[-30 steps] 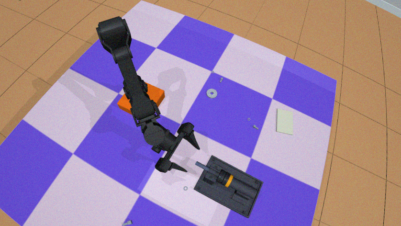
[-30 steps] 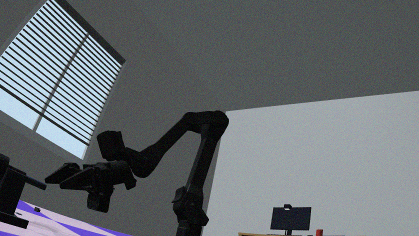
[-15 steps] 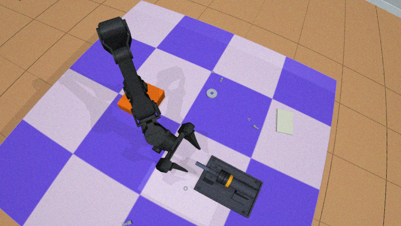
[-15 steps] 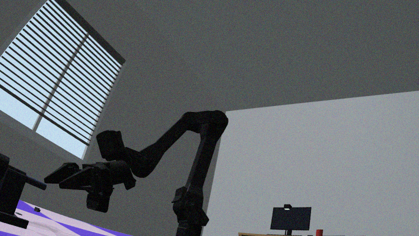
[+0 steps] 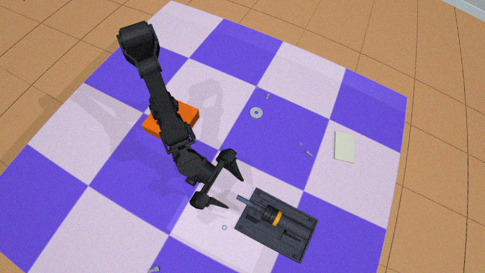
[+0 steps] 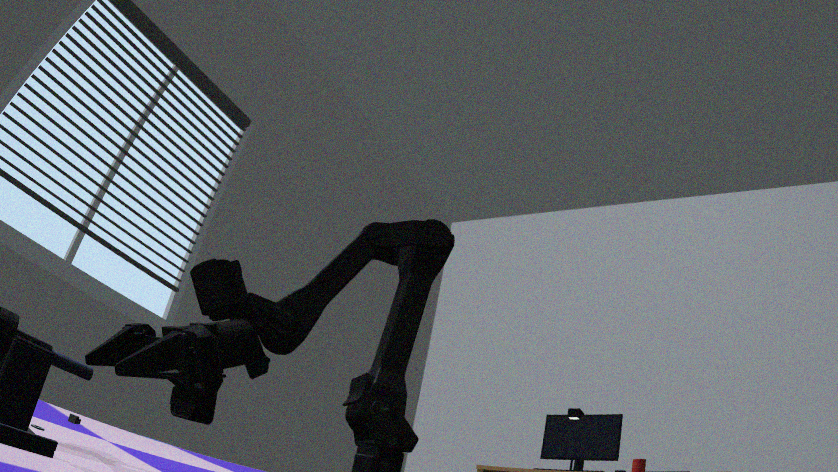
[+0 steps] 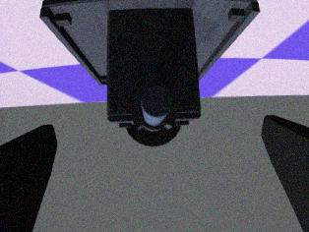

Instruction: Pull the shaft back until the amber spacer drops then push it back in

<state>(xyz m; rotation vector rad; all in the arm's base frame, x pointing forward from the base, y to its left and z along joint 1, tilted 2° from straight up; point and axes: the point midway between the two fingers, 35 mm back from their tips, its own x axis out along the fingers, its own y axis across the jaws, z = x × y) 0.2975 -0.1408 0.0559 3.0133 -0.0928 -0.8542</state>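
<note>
My gripper tip is now 90 mm short of the shaft, 10 mm to the left of it and 10 mm above it. Round my gripper tip: amber spacer 140 mm ahead, 10 mm to the right, 10 mm below; pale card 360 mm to the left, 290 mm ahead, 90 mm below.
</note>
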